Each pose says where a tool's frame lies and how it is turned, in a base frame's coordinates. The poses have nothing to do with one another.
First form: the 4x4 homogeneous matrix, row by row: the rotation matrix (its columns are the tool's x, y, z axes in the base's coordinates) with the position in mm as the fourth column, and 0 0 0 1 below. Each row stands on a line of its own.
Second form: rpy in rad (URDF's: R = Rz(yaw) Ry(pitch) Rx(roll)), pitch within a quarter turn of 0, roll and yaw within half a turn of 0; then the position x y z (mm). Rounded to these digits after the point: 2 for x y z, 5 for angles.
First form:
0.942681 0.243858 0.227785 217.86
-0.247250 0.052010 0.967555 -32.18
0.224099 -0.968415 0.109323 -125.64
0 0 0 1
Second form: -1.45838 -0.22602 -0.25651 217.86 -32.18 -125.64
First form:
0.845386 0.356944 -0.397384 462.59
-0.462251 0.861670 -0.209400 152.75
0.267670 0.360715 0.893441 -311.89
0 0 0 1
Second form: 0.38372 -0.27097 -0.50038 462.59 152.75 -311.89
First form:
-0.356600 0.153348 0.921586 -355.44
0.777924 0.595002 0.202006 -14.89
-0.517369 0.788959 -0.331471 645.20
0 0 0 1
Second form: 1.96854 0.54377 2.00061 -355.44 -14.89 645.20
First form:
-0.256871 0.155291 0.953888 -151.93
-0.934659 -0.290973 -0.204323 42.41
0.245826 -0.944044 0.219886 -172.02
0 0 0 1
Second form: -1.34196 -0.24837 -1.83900 -151.93 42.41 -172.02
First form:
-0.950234 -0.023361 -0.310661 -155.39
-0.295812 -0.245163 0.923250 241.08
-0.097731 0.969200 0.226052 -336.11
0 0 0 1
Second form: 1.34166 0.09789 -2.83980 -155.39 241.08 -336.11
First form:
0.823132 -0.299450 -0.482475 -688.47
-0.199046 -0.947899 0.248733 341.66
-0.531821 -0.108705 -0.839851 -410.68
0 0 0 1
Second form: -3.01287 0.56075 -0.23726 -688.47 341.66 -410.68
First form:
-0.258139 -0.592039 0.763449 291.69
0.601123 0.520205 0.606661 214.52
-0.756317 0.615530 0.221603 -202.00
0 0 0 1
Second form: 1.22522 0.85766 1.97641 291.69 214.52 -202.00
